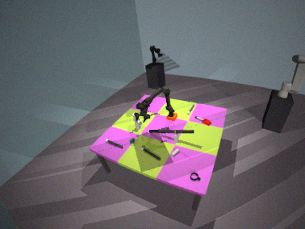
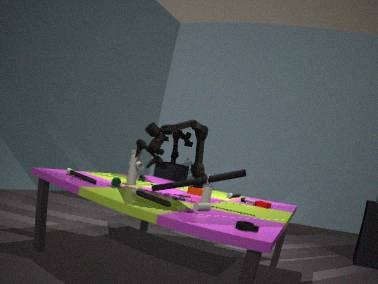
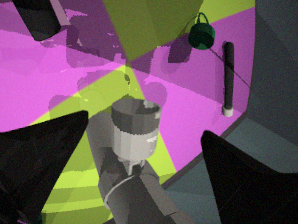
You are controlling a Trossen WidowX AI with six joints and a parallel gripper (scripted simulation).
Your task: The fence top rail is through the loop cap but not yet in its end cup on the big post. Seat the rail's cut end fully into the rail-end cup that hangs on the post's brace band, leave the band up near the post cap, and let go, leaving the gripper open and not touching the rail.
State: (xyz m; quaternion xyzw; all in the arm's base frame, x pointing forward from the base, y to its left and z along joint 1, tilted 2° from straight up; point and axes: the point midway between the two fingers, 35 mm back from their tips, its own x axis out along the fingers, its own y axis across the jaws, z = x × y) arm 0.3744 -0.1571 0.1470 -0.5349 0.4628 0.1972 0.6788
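Right now my gripper tip is 10 mm past the grey rail-end cup, 20 mm to the left of it and 20 mm above it. Also, from my gripper tip: short grey post: 60 mm behind, 420 mm to the left, 40 mm below; green object: 210 mm ahead, 30 mm to the left, 130 mm below; white cylinder: 90 mm ahead, 490 mm to the left, 130 mm below.
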